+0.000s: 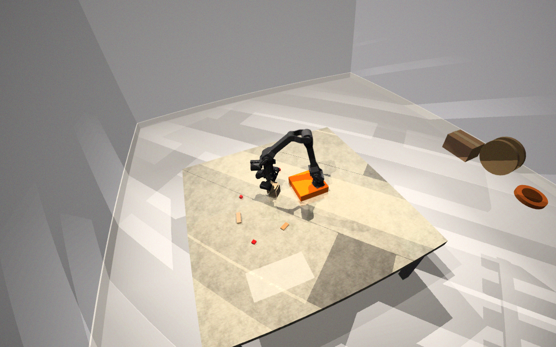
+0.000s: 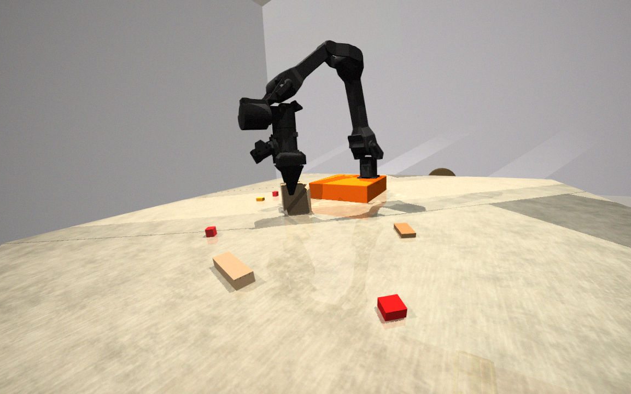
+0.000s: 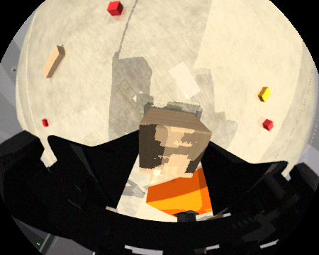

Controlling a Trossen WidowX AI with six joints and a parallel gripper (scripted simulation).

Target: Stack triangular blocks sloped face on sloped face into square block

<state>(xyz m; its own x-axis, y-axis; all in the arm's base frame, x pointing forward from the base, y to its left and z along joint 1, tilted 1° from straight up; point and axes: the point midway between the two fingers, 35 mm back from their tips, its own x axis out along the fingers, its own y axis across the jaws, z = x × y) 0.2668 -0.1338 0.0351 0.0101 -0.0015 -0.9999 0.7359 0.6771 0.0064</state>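
The triangular block lies 30 mm below my gripper tip, 20 mm to the left of it and 20 mm behind it. Also, from my gripper tip: tiny dark orange piece 180 mm to the right, 70 mm behind, 40 mm below; long tan bar 270 mm ahead, 90 mm to the left, 40 mm below.
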